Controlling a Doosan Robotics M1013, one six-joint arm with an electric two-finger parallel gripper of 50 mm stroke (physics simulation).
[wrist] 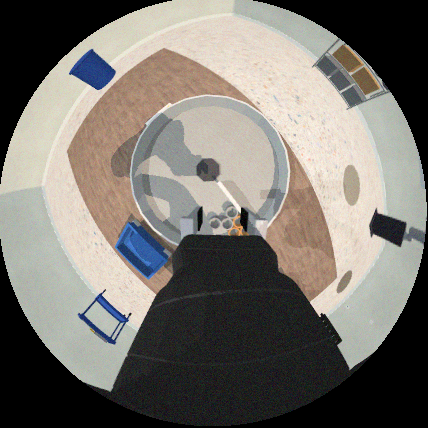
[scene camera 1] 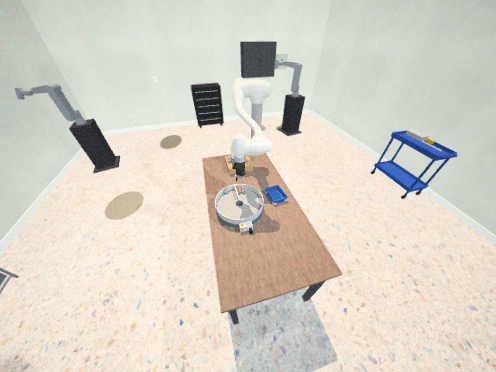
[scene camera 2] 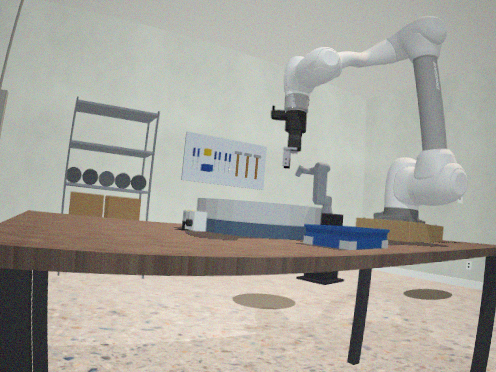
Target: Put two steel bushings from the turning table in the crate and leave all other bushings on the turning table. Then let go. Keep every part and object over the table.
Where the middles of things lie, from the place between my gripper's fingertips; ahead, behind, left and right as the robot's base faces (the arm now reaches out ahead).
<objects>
I see my gripper 100 mm short of the blue crate (scene camera 2: pixel 343 237), 330 mm to the right of it and 210 mm above it.
</objects>
